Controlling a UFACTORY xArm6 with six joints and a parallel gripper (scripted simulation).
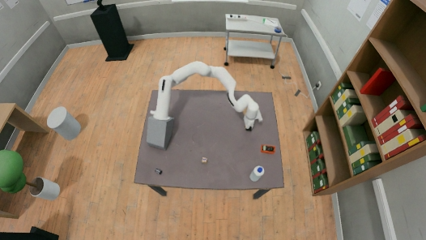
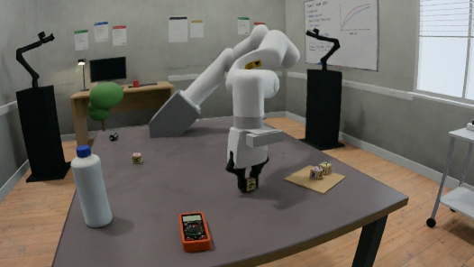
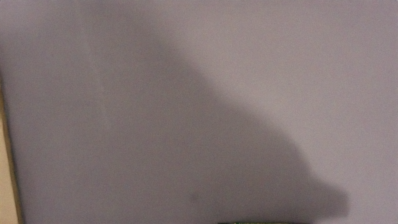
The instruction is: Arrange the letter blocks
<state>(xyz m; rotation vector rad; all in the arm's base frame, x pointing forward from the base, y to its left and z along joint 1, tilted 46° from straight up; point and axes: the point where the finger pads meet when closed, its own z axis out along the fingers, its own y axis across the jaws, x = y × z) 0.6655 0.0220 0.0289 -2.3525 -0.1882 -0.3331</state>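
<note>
Right now my hand is 20 mm short of the tan mat, 210 mm to the right of it and 20 mm above it. Round my hand: black object (650 mm behind, 410 mm to the right, 10 mm below); white bottle (60 mm ahead, 400 mm to the right, 60 mm above).
</note>
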